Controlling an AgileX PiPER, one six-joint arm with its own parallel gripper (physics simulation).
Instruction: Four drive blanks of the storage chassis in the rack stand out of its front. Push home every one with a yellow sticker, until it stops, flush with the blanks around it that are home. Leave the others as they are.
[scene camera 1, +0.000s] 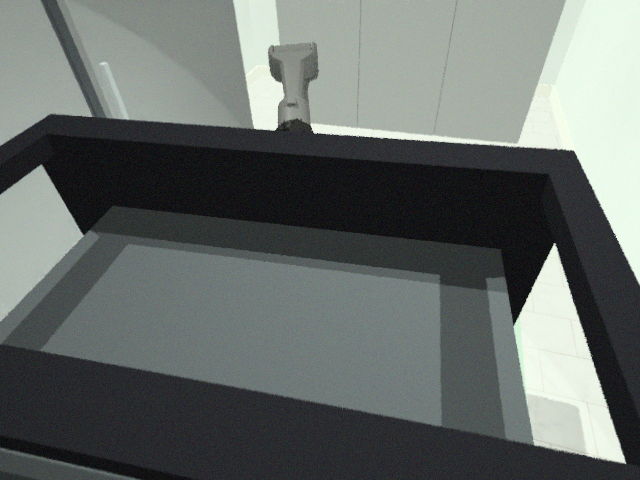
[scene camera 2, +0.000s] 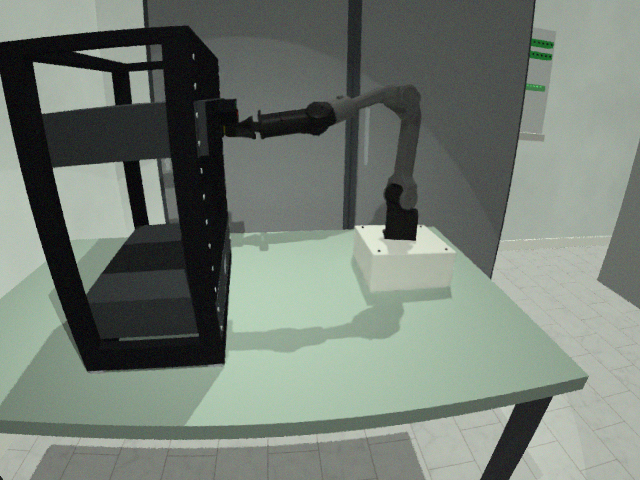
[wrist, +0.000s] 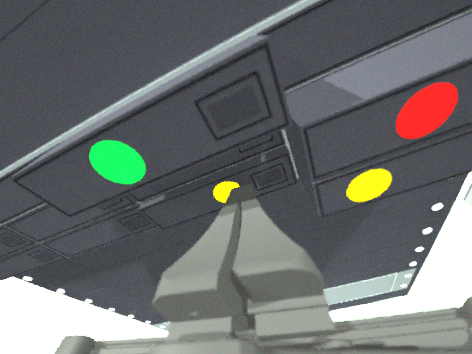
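The storage chassis (scene camera 2: 108, 134) sits high in the black rack (scene camera 2: 188, 206). In the wrist view, the green-stickered blank (wrist: 165, 150) stands well out at upper left. The red-stickered blank (wrist: 355, 132) and a yellow-stickered blank (wrist: 425, 167) below it stand out at right. Another yellow-stickered blank (wrist: 185, 206) in the middle, under the green one, stands out slightly, a narrow strip of its top showing. My gripper (wrist: 245, 197) (scene camera 2: 227, 132) is shut and empty, its tips over the right edge of that blank's sticker and seemingly against its face. The gripper is hidden in scene camera 1.
Blanks without stickers (wrist: 90, 237) lie at lower left in the wrist view. Darker units (scene camera 2: 147, 315) fill the rack's bottom. The rack and the arm's white base box (scene camera 2: 410, 271) stand on the green table (scene camera 2: 310, 392). The rack's top bar (scene camera 1: 413, 155) crosses scene camera 1.
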